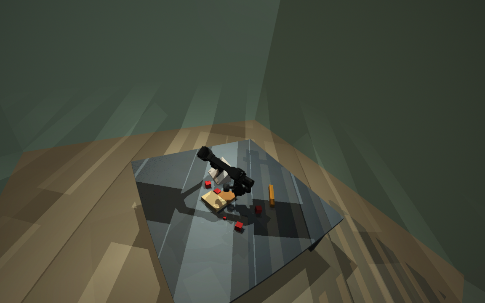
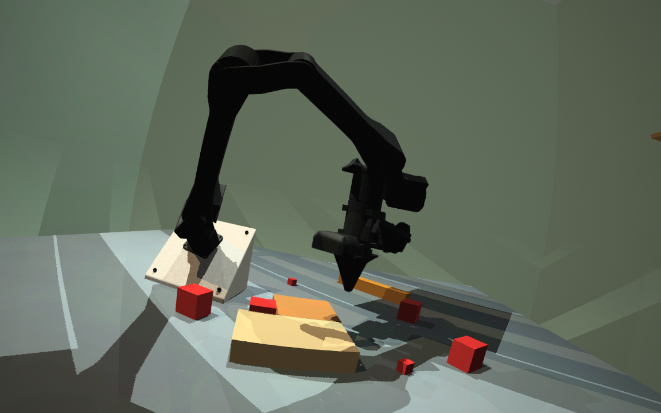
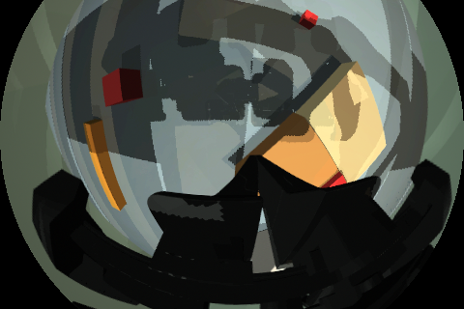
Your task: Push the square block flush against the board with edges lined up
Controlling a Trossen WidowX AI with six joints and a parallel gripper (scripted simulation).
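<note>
My gripper tip is now 6 cm past the square block, 5 cm above it and 4 cm to the left of it. From my gripper tip the other things lie so: tan board: 14 cm to the right, 5 cm below, 4 cm behind; orange bar: 31 cm to the left, 5 cm below, 3 cm ahead.
</note>
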